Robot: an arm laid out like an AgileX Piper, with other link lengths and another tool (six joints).
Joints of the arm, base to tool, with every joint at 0 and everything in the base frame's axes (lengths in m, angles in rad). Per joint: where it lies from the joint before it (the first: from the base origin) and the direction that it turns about. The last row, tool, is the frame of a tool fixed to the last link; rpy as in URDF.
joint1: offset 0.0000 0.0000 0.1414 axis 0 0 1
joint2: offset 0.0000 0.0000 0.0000 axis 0 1 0
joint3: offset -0.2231 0.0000 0.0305 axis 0 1 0
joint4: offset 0.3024 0.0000 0.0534 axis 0.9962 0 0.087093
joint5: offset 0.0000 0.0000 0.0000 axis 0 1 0
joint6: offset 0.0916 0.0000 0.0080 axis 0.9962 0 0.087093
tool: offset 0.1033 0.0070 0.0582 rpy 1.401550 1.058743 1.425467
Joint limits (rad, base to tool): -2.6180..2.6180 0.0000..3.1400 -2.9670..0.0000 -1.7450..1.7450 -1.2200..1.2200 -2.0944..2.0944
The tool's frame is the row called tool.
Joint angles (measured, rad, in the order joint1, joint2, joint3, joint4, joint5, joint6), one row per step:
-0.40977 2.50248 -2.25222 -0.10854 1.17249 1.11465
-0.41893 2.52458 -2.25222 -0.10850 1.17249 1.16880
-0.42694 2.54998 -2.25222 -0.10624 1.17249 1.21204
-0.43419 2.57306 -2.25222 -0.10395 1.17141 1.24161
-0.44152 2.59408 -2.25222 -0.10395 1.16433 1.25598
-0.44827 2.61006 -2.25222 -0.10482 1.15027 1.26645
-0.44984 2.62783 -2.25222 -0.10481 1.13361 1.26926
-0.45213 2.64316 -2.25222 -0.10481 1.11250 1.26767
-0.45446 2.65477 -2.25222 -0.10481 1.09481 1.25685
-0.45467 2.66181 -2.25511 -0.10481 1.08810 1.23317
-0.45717 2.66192 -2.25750 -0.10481 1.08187 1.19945
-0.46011 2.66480 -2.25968 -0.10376 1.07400 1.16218
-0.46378 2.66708 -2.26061 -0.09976 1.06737 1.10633
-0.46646 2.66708 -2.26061 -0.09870 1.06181 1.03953
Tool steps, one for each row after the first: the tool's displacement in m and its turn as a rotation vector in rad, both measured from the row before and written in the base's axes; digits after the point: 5 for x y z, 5 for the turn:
-0.00733 -0.00421 -0.01307 0.01782 0.01039 -0.06167
-0.00702 -0.00269 -0.01490 0.01858 0.01480 -0.05060
-0.00601 -0.00213 -0.01331 0.01480 0.01427 -0.03661
-0.00434 -0.00283 -0.01154 0.00758 0.01037 -0.02074
-0.00227 -0.00339 -0.00826 0.00145 0.00042 -0.01541
-0.00022 -0.00075 -0.00917 0.00123 0.00045 -0.00266
0.00082 -0.00153 -0.00756 -0.00204 -0.00514 0.00139
0.00114 -0.00151 -0.00559 -0.00321 -0.00397 0.01007
0.00182 -0.00029 -0.00249 -0.00341 0.00130 0.02372
0.00254 -0.00179 0.00130 -0.00727 -0.00240 0.03121
0.00241 -0.00165 -0.00028 -0.00640 -0.00098 0.03404
0.00281 -0.00116 -0.00052 -0.00563 0.00250 0.05041
0.00342 -0.00085 0.00061 -0.01001 0.00531 0.06287

